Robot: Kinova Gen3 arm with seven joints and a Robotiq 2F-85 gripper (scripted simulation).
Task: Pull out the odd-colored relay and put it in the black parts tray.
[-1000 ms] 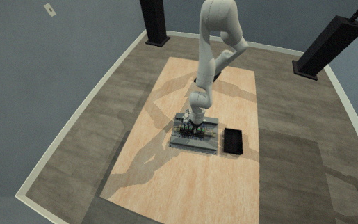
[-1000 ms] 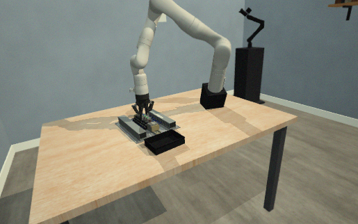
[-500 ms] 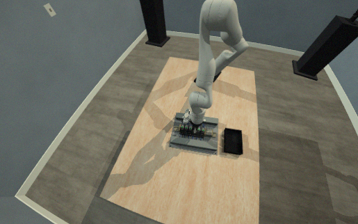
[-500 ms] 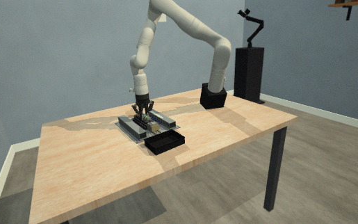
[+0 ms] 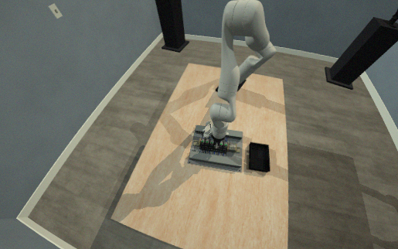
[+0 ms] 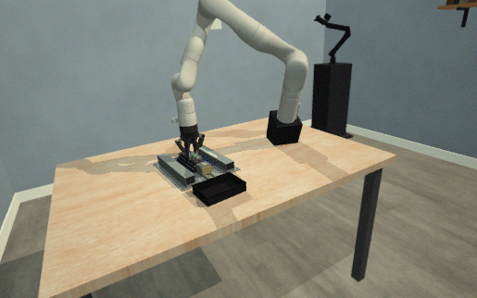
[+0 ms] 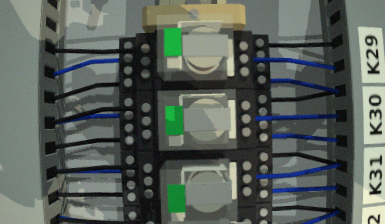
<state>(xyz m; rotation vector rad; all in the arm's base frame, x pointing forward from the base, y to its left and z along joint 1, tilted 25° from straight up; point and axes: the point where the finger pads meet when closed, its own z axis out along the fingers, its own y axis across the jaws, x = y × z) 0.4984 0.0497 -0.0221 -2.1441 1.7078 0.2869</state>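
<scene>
My hand is 3 cm above the grey relay panel and 1 cm to the right of it. Round my hand: black parts tray (26 cm to the left, 4 cm below, 3 cm behind).
</scene>
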